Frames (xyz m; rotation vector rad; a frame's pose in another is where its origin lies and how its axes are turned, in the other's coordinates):
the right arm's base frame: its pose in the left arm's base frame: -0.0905 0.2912 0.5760 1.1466 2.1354 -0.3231
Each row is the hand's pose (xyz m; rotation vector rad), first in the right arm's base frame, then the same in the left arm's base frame.
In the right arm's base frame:
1: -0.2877 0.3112 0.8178 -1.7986 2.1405 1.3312
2: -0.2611 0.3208 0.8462 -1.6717 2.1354 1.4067
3: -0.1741 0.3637 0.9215 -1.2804 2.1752 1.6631
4: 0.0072 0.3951 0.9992 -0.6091 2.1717 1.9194
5: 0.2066 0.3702 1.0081 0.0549 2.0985 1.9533
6: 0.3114 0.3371 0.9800 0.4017 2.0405 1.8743
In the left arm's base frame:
1: 0.6386 -0.1247 0.1967 -0.6818 -0.3728 -2.5185
2: 0.6491 -0.1165 0.1589 -0.8041 -0.3762 -2.4594
3: 0.6847 -0.0740 0.0493 -1.1120 -0.2748 -2.2234
4: 0.6765 0.0209 -0.1263 -1.4944 -0.1617 -1.7699
5: 0.5849 0.1293 -0.2688 -1.7393 -0.1462 -1.2659
6: 0.5058 0.1913 -0.3215 -1.8141 -0.1838 -0.9731

